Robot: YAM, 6 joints.
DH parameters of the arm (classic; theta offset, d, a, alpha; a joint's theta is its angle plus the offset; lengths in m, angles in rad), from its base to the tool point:
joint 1: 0 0.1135 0.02 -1.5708
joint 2: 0 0 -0.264 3.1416
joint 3: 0.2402 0 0.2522 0
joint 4: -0.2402 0 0.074 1.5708
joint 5: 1.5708 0 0 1.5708
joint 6: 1.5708 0.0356 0 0
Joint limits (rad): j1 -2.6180..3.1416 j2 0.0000..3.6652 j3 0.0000..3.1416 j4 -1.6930..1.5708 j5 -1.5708..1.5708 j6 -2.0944..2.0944
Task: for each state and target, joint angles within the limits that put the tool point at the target. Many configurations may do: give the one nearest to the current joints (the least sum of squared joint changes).
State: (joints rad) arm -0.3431 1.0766 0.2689 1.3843 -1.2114 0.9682
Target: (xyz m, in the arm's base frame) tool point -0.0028 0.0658 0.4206
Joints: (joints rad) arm -0.9782 0.3212 0.7014 1.5708 -1.3134 0.9682
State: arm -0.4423 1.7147 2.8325 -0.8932 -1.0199 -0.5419
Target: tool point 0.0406 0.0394 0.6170
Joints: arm 0.1431 1.3104 2.6132 -1.3455 -1.2021 -0.5419
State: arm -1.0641 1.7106 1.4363 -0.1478 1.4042 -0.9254
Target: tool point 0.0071 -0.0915 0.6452
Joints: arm -1.1046 1.1778 2.0385 0.0212 1.3569 -0.9254
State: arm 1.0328 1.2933 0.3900 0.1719 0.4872 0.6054
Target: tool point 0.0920 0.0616 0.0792
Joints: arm 0.7981 0.9895 0.0526 -0.2293 0.6977 0.6054
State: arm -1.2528 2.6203 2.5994 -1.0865 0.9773 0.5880
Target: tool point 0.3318 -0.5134 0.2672
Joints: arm -0.9652 2.8154 2.9115 -0.2328 0.5790 0.5880
